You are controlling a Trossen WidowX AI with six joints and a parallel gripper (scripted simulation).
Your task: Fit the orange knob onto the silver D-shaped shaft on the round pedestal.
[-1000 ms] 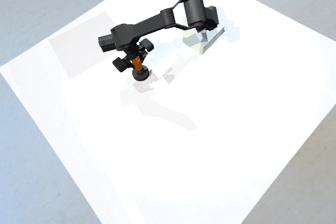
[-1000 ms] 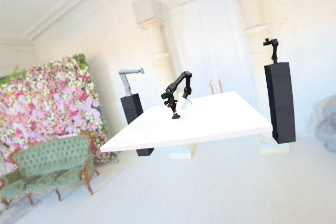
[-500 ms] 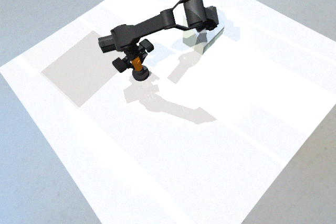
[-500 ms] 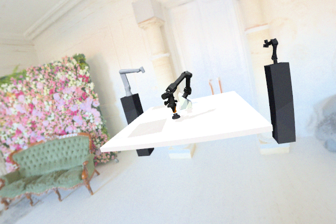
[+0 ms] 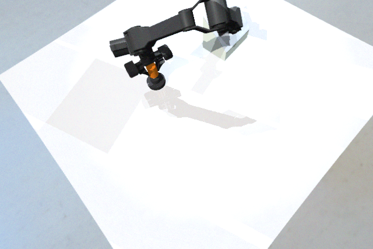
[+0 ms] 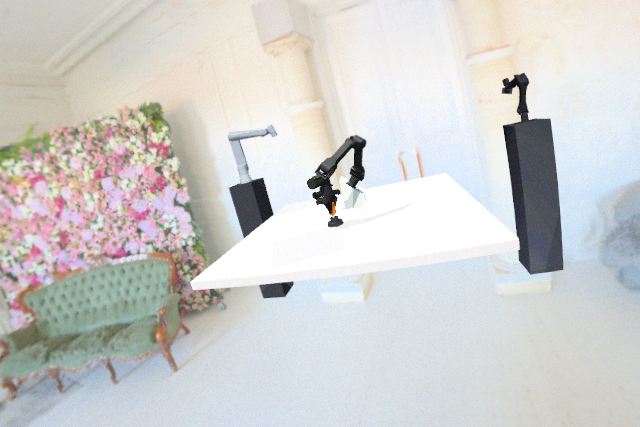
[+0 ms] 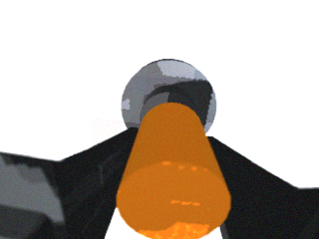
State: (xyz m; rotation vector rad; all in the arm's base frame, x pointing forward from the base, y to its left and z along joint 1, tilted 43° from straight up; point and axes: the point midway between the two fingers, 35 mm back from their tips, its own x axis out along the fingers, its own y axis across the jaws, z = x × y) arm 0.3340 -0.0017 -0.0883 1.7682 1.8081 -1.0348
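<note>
My gripper tip is now 30 mm below the orange knob. Round my gripper tip: dark round pedestal 40 mm below.
</note>
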